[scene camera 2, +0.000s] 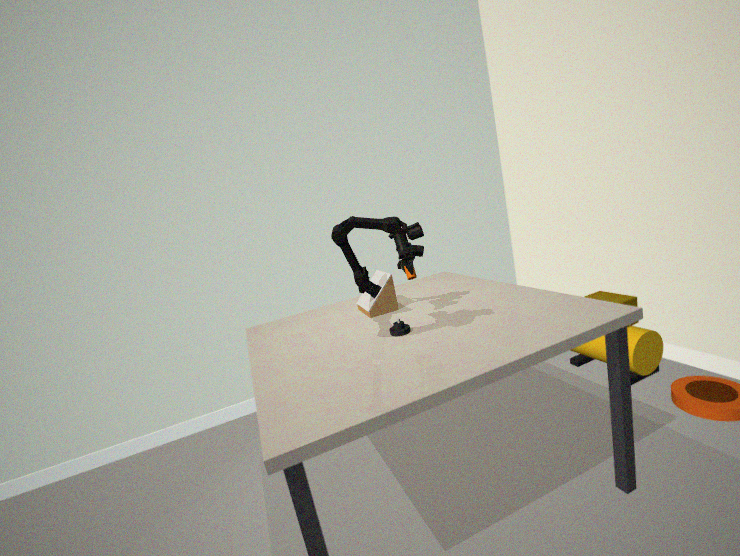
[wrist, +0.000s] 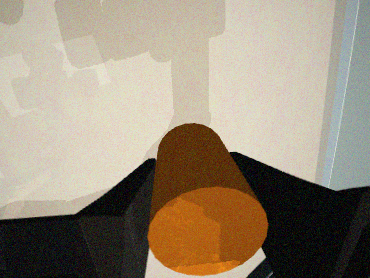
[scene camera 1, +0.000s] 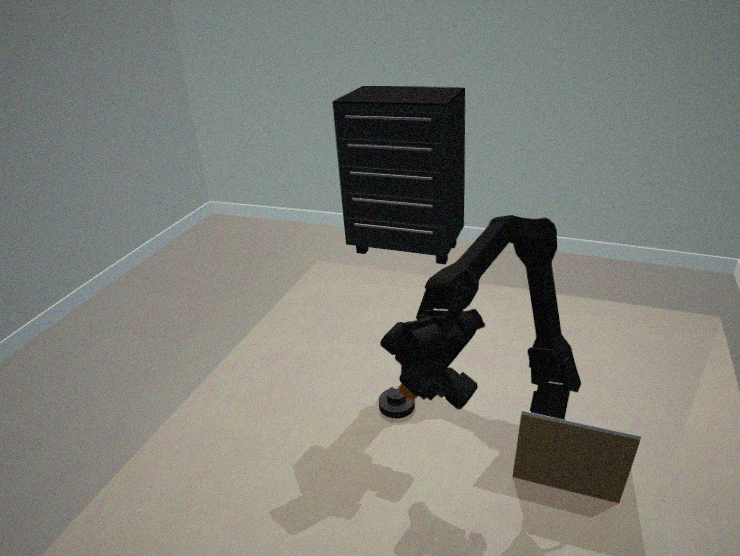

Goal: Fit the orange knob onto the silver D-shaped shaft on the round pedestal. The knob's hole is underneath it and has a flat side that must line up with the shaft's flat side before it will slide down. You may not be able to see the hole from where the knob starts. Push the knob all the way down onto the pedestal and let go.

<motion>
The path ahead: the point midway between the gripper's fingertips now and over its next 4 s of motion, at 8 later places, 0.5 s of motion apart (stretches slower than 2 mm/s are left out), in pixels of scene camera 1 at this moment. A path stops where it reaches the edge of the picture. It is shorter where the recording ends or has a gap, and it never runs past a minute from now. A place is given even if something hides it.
The gripper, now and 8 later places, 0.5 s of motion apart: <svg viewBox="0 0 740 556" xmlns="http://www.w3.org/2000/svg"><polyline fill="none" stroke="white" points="411,387 404,375 401,370 402,371 402,382 403,397 403,409 398,435 398,457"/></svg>
</motion>
